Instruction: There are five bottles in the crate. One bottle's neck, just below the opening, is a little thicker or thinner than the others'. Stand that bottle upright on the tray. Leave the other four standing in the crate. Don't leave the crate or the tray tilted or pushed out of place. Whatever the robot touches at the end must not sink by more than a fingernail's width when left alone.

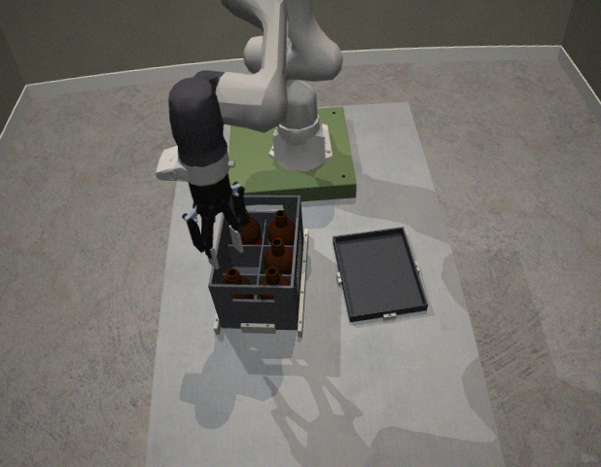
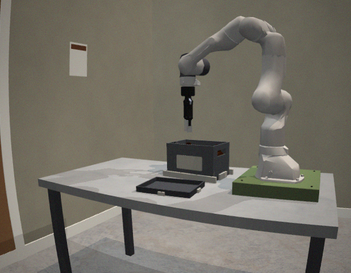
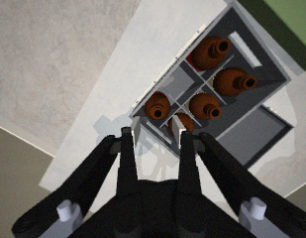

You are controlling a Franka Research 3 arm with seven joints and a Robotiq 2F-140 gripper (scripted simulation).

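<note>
Right now the glass bottle is 170 mm below my hand. From my hand the other things lie so: black tray 320 mm to the left, 240 mm below, 150 mm behind; dark grey crate 170 mm below, 100 mm behind, 40 mm to the left; brown bottle 180 mm behind, 170 mm below, 10 mm to the right.
</note>
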